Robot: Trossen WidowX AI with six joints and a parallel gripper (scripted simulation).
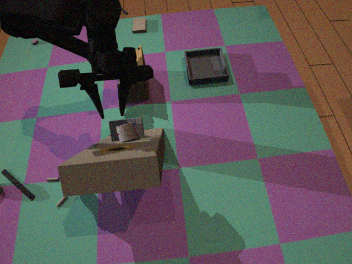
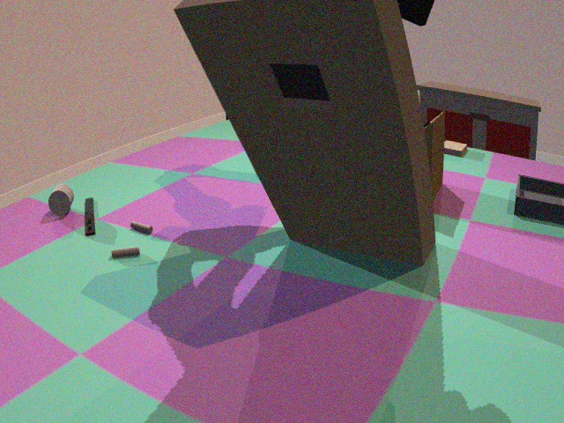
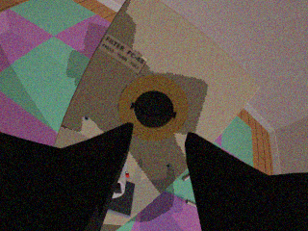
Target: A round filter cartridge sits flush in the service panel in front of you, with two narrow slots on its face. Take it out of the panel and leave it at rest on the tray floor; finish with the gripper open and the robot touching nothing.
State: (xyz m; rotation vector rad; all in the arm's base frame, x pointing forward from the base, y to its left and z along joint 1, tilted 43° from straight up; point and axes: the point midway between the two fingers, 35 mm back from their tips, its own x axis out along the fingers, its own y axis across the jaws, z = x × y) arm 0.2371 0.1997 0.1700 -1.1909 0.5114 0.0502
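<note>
Right now the round filter cartridge is 11 cm below my gripper tip and 3 cm behind it. The rest, counted from my gripper tip: beige block: 67 cm behind, 29 cm below, 6 cm to the right; tan service panel box: 13 cm below, 2 cm ahead; dark grey tray: 40 cm behind, 29 cm below, 23 cm to the left.
</note>
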